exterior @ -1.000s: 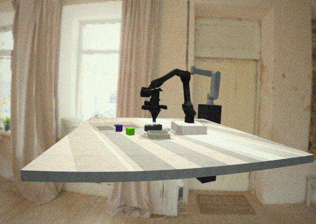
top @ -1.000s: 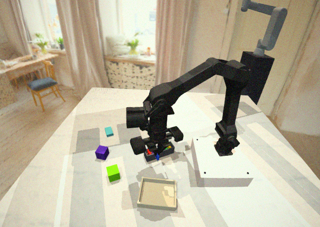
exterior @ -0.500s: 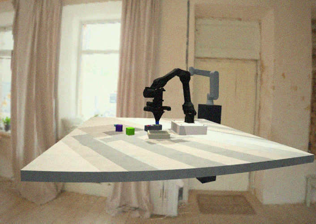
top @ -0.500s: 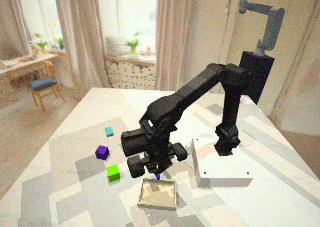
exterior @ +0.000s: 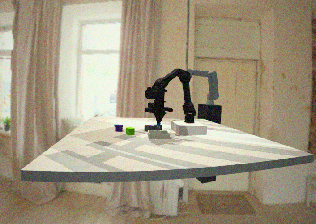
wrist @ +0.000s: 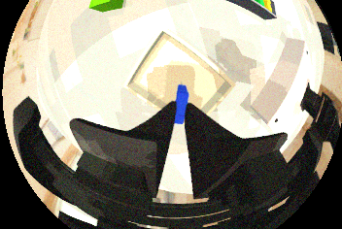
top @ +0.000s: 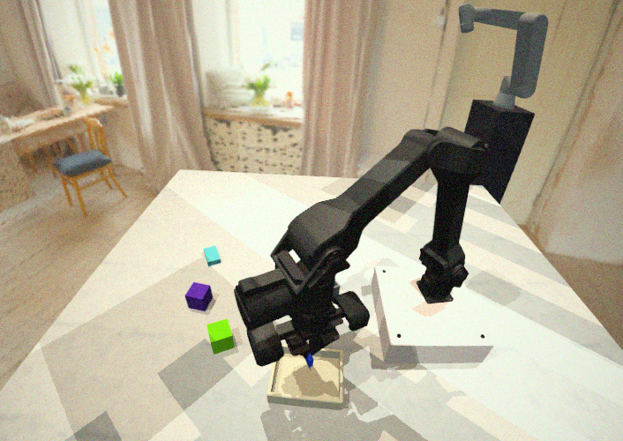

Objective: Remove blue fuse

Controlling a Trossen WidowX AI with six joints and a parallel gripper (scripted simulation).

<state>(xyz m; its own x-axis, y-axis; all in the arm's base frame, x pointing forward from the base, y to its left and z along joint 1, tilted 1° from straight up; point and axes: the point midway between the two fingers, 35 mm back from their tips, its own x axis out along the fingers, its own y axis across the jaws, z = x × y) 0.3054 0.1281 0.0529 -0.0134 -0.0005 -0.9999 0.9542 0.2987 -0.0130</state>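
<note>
Right now my gripper tip is 1 cm above the blue fuse. Round my gripper tip: cream tray 9 cm below.
</note>
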